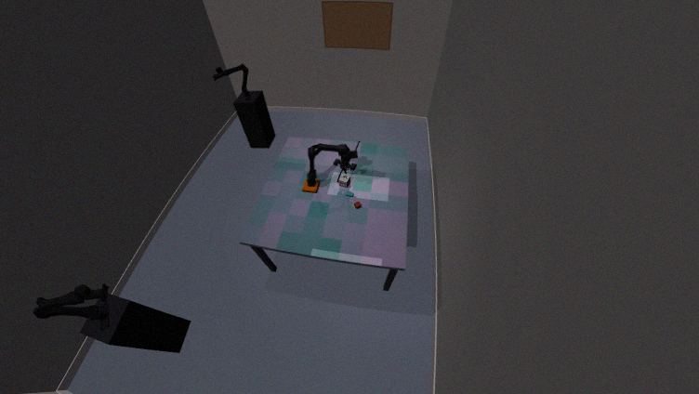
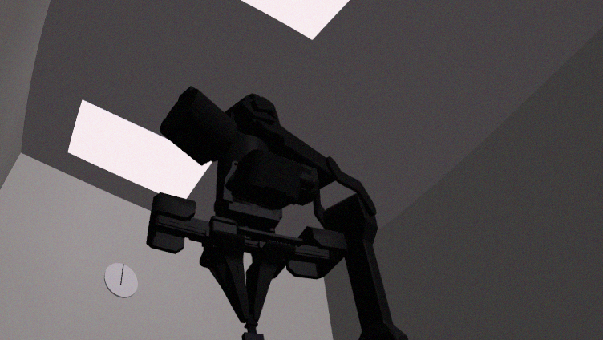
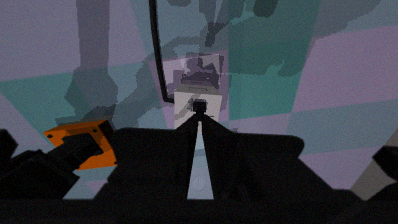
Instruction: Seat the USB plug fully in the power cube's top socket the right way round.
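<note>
The dark USB plug lies 2 cm below my gripper tip. Also, from my gripper tip: red block: 13 cm ahead, 26 cm to the right, 12 cm below; teal block: 5 cm ahead, 15 cm to the right, 13 cm below.
</note>
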